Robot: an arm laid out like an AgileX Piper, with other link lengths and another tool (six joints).
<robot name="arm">
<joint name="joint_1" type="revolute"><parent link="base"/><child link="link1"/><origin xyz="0 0 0.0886"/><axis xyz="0 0 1"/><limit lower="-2.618" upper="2.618"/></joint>
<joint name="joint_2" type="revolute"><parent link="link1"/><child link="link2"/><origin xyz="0 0 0"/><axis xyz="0 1 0"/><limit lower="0" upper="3.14"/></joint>
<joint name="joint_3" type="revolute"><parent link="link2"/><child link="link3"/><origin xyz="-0.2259 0 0.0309"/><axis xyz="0 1 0"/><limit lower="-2.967" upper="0"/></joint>
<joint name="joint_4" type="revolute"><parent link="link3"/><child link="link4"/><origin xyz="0.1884 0 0.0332"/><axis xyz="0.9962 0 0.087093"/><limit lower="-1.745" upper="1.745"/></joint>
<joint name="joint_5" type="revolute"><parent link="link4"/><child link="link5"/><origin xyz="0 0 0"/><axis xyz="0 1 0"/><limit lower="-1.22" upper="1.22"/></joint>
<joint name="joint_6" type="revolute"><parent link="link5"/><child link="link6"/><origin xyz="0.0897 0 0.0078"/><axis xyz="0.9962 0 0.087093"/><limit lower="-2.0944" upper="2.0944"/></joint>
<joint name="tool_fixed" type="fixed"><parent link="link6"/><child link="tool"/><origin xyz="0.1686 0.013 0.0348" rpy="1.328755 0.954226 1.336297"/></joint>
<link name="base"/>
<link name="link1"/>
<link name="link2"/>
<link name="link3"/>
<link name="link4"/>
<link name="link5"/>
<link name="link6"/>
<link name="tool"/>
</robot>
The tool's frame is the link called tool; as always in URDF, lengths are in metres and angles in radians.
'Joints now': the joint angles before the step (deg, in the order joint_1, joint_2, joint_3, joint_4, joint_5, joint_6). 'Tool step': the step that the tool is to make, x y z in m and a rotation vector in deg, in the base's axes. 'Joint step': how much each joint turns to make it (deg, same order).
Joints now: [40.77 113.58 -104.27 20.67 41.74 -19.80]
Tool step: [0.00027 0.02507 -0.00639 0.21 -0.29 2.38]
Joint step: [1.90 5.84 -7.51 -0.08 1.39 0.03]
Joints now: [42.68 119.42 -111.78 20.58 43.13 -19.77]
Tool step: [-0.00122 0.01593 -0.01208 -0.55 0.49 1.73]
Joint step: [1.16 4.75 -5.50 -0.08 1.59 -0.01]
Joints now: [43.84 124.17 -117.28 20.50 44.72 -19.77]
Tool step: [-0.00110 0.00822 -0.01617 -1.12 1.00 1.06]
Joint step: [0.57 3.71 -3.45 -0.10 1.32 -0.03]
